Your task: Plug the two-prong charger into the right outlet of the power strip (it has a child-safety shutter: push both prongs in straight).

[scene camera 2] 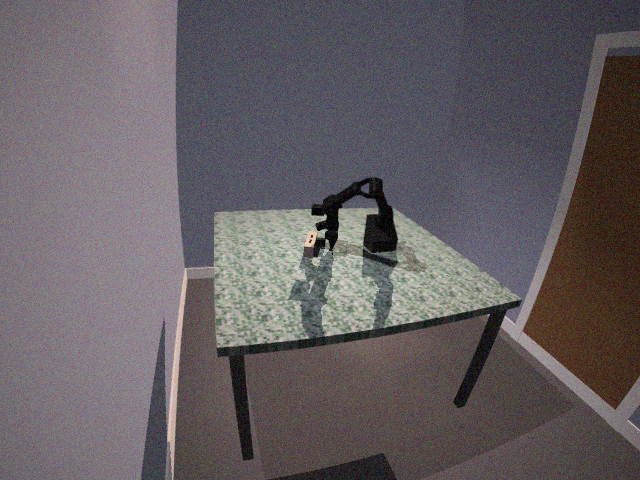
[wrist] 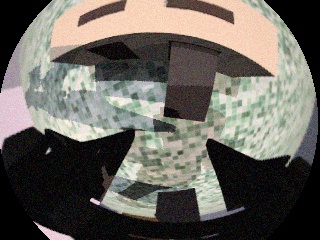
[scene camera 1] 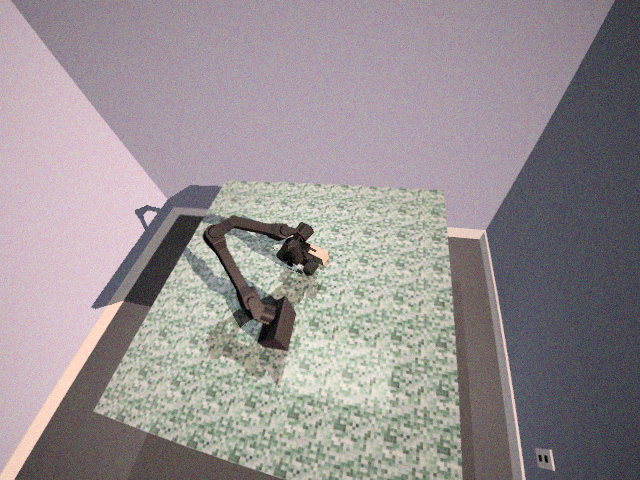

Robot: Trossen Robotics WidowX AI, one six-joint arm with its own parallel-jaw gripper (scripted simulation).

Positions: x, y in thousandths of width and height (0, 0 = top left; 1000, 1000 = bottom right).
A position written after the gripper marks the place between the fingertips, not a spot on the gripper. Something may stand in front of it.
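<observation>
Open and holding nothing, the gripper (wrist: 539, 577) shares the scene with a two-prong charger (wrist: 602, 290).
</observation>
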